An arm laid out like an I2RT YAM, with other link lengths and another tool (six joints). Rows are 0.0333 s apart.
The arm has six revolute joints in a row. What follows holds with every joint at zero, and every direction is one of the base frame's.
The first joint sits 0.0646 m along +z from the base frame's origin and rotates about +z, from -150 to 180 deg.
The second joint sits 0.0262 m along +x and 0.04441 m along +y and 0.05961 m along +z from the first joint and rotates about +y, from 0 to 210 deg.
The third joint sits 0.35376 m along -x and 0.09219 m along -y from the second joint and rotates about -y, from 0 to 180 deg.
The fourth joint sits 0.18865 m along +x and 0.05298 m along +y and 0.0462 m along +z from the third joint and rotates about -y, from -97 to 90 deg.
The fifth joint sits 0.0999 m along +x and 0.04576 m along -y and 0.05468 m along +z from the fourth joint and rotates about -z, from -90 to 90 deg.
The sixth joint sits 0.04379 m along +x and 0.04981 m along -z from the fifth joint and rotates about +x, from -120 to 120 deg.
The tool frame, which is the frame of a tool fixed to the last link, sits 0.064 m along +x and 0.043 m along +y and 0.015 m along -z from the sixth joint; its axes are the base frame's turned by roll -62.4, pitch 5.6 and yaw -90 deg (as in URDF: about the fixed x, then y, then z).
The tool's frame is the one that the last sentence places.
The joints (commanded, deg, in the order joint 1, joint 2, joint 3, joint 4, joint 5, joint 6), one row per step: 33.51, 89.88, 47.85, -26.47, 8.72, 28.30; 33.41, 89.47, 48.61, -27.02, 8.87, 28.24; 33.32, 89.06, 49.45, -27.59, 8.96, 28.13; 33.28, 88.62, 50.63, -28.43, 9.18, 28.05; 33.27, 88.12, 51.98, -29.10, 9.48, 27.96; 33.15, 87.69, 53.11, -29.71, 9.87, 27.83; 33.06, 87.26, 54.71, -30.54, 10.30, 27.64; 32.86, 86.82, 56.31, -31.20, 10.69, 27.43; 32.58, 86.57, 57.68, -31.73, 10.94, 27.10; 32.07, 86.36, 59.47, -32.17, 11.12, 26.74; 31.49, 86.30, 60.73, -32.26, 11.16, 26.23; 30.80, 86.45, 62.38, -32.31, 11.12, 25.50
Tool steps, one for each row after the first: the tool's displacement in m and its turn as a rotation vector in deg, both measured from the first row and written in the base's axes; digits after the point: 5 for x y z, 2 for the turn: 0.00158, 0.00010, 0.00439, 0.20, -0.60, -0.10; 0.00322, 0.00044, 0.00917, 0.46, -1.22, -0.12; 0.00540, 0.00112, 0.01526, 0.69, -1.99, -0.18; 0.00850, 0.00239, 0.02280, 1.07, -3.13, -0.23; 0.01124, 0.00254, 0.02910, 1.24, -4.14, -0.40; 0.01490, 0.00337, 0.03742, 1.48, -5.37, -0.50; 0.01900, 0.00387, 0.04627, 1.84, -6.74, -0.70; 0.02273, 0.00395, 0.05339, 2.08, -7.80, -0.81; 0.02852, 0.00397, 0.06286, 2.58, -9.24, -1.12; 0.03353, 0.00329, 0.06957, 2.92, -10.36, -1.29; 0.04026, 0.00303, 0.07747, 3.31, -11.66, -1.36
